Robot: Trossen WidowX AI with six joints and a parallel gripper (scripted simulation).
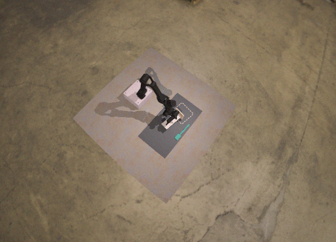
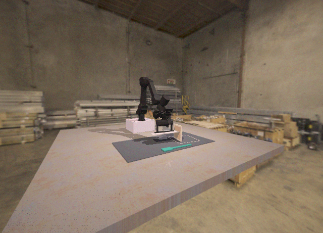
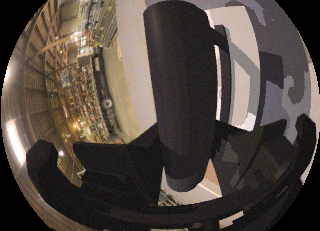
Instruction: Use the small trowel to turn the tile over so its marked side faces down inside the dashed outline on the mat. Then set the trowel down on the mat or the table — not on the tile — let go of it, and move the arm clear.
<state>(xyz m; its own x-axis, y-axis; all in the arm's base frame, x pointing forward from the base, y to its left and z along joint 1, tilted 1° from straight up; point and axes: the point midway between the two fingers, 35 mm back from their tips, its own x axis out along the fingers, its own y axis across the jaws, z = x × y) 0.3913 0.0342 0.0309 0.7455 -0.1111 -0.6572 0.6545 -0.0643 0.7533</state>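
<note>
The tile lies 20 mm behind my gripper tip, 90 mm to the left of it and 60 mm below it. The rest, counted from my gripper tip: dark mat: 20 mm behind, 20 mm to the right, 130 mm below; then teal trowel: 120 mm ahead, 40 mm to the right, 110 mm below.
</note>
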